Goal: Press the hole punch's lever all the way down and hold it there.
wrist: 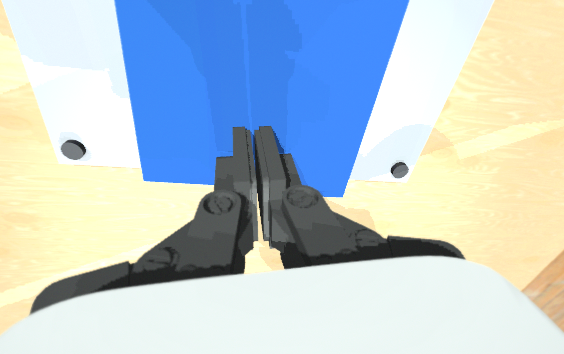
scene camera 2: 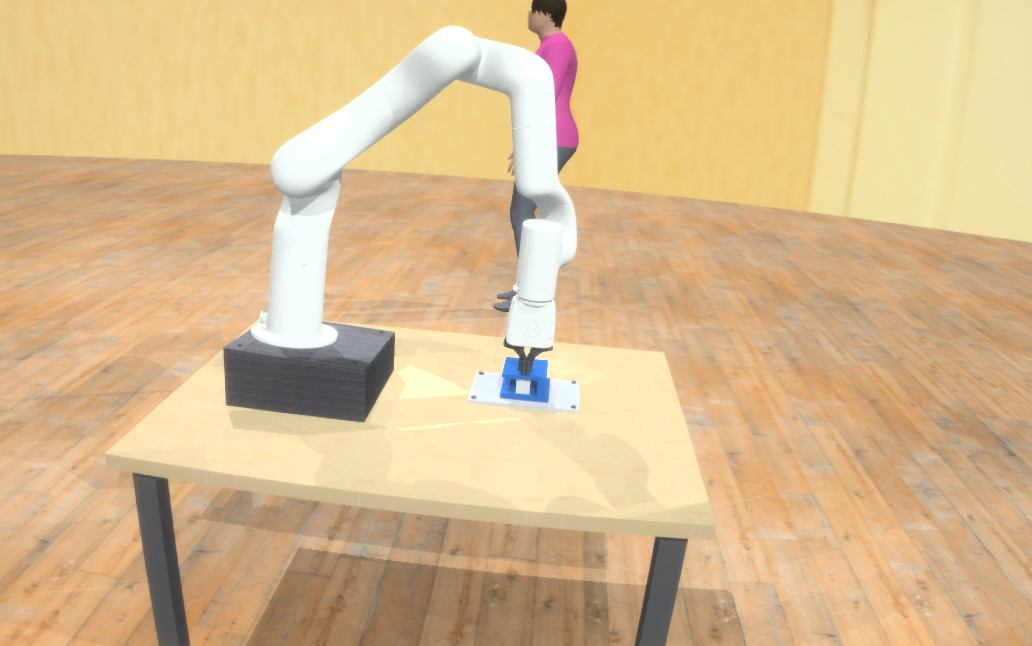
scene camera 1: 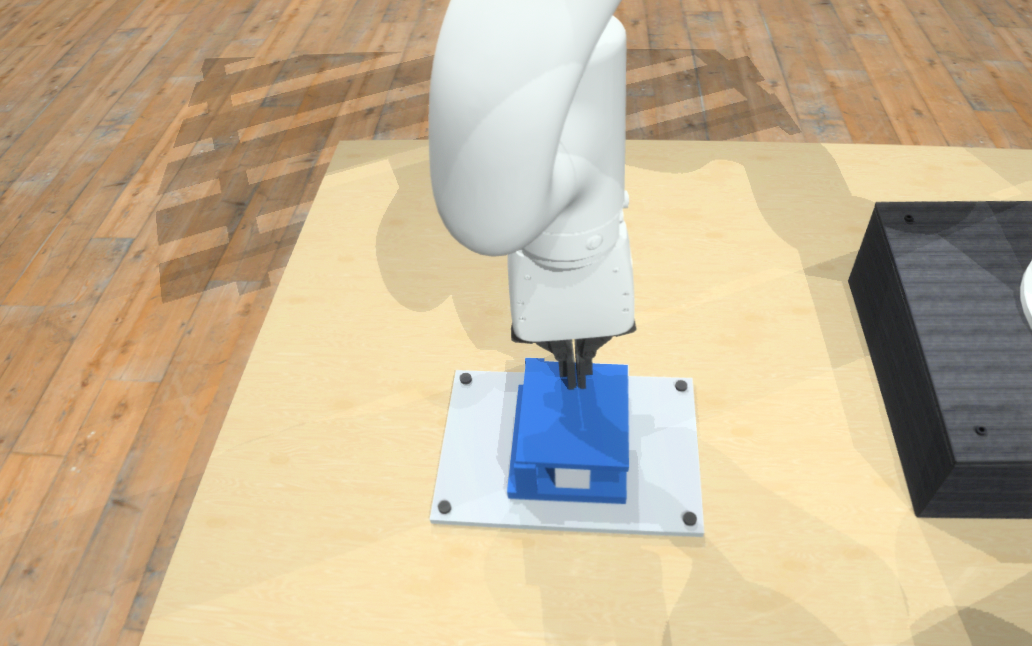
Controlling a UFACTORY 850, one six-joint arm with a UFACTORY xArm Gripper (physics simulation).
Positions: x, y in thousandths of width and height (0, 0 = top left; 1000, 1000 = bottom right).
Observation:
I see my gripper (scene camera 1: 559, 584), a blue lever (scene camera 1: 569, 665) and a white plate (scene camera 1: 644, 772).
The blue lever is seen too in the wrist view (wrist: 558, 225). My gripper also shows in the wrist view (wrist: 448, 439) and in scene camera 2 (scene camera 2: 508, 580). The white plate also shows in the wrist view (wrist: 134, 182) and in scene camera 2 (scene camera 2: 546, 611).

